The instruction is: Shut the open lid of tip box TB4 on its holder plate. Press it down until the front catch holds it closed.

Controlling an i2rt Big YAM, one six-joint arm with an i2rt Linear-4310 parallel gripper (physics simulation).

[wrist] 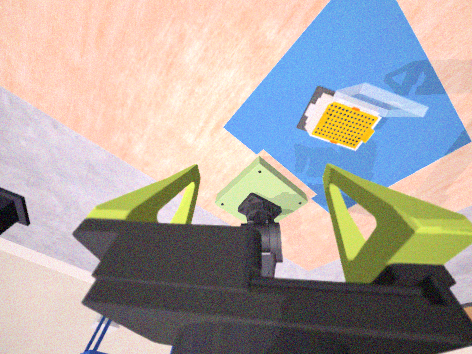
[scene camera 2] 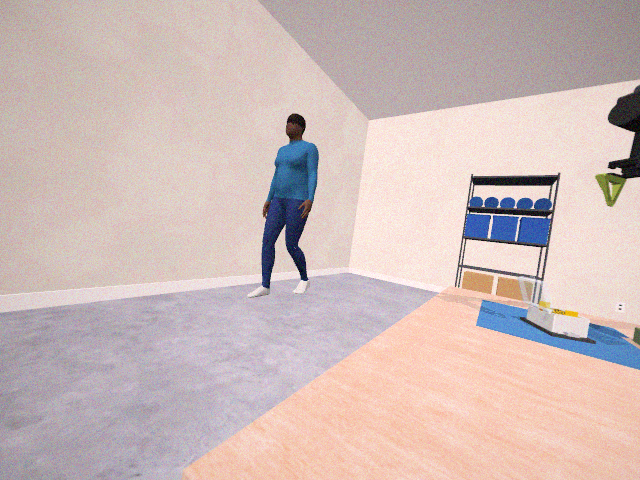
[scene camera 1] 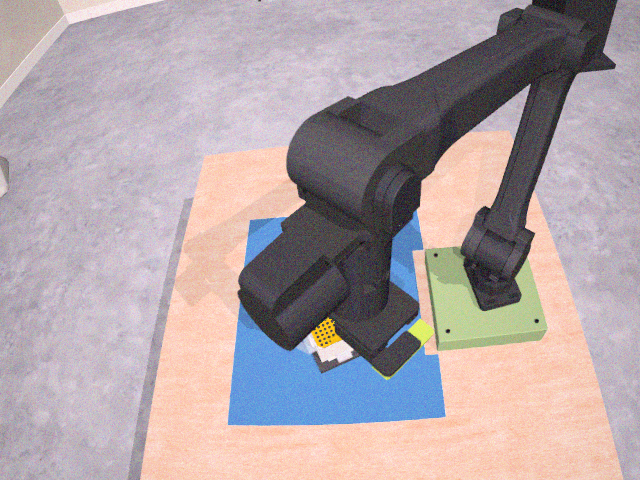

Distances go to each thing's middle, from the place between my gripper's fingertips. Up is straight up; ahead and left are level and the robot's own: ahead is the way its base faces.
The clear lid [wrist: 372, 99] is 250 mm below my hand, 190 mm to the right of it and 100 mm ahead of it. Also, from my hand: yellow perforated tip rack [wrist: 339, 123] (290 mm below, 210 mm to the right, 40 mm ahead).
